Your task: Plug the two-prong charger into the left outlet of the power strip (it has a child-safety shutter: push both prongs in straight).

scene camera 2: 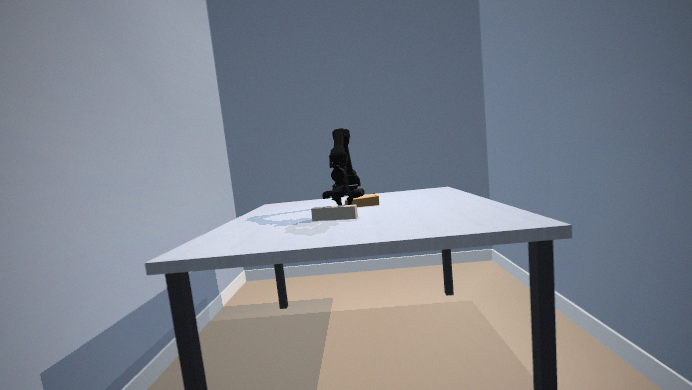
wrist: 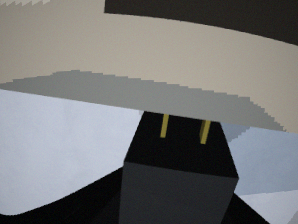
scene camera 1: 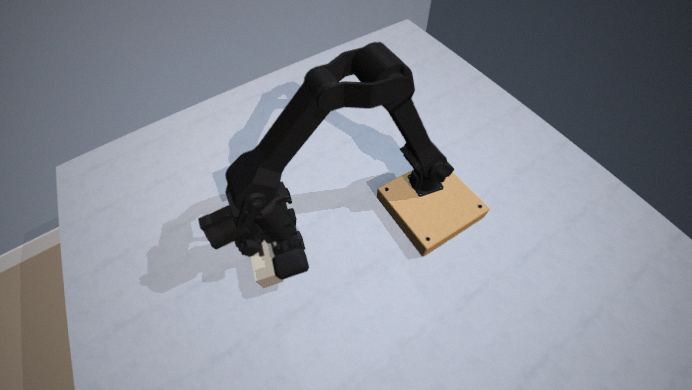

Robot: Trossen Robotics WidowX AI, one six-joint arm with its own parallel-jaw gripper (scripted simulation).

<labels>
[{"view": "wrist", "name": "my gripper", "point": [170, 182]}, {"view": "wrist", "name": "charger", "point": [174, 162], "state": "held by my gripper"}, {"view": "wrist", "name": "power strip top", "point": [160, 65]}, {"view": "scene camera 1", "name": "my gripper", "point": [294, 244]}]
</labels>
